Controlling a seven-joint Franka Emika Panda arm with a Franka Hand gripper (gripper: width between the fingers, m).
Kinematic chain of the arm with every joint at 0, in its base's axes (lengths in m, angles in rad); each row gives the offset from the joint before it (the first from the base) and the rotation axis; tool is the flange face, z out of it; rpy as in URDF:
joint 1: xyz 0 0 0.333 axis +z
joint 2: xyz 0 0 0 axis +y
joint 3: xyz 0 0 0.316 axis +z
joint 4: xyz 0.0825 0 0 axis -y
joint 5: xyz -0.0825 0 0.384 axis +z
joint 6: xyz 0 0 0 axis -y
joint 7: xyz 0.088 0 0 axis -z
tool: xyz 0 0 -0.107 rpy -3.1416 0 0
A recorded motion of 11 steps. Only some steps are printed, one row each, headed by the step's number.
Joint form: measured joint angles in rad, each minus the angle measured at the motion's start. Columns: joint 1, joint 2, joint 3, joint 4, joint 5, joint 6, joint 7.
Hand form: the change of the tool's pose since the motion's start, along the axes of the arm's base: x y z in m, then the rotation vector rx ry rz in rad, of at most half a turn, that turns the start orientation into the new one. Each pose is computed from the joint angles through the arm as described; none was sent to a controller.
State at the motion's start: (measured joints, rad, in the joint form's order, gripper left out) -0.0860 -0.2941 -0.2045 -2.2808 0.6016 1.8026 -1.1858
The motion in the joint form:
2: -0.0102 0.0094 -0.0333 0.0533 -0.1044 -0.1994 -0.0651
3: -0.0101 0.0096 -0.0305 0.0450 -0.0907 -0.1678 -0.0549
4: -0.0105 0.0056 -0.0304 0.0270 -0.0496 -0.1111 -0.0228
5: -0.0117 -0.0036 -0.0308 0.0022 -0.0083 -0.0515 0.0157
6: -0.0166 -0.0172 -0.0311 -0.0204 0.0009 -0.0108 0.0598
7: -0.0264 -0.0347 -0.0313 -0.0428 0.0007 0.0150 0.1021
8: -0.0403 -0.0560 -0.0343 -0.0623 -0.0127 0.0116 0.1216
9: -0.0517 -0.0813 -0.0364 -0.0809 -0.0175 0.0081 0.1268
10: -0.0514 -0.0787 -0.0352 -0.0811 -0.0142 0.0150 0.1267
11: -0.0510 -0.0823 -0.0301 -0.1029 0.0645 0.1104 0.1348
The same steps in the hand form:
2: -0.0176 -0.0134 0.0061 -0.0081 0.0887 0.1533
3: -0.0147 -0.0130 0.0042 -0.0088 0.0759 0.1273
4: -0.0109 -0.0136 0.0022 0.0069 0.0556 0.0578
5: -0.0091 -0.0149 -0.0005 0.0248 0.0407 -0.0211
6: -0.0114 -0.0183 -0.0026 0.0231 0.0453 -0.0862
7: -0.0164 -0.0227 -0.0041 0.0202 0.0573 -0.1426
8: -0.0253 -0.0280 -0.0047 0.0168 0.0717 -0.1658
9: -0.0339 -0.0311 -0.0029 0.0192 0.0708 -0.1777
10: -0.0327 -0.0310 -0.0036 0.0191 0.0680 -0.1814
11: -0.0258 -0.0326 -0.0040 0.0541 0.0097 -0.2694

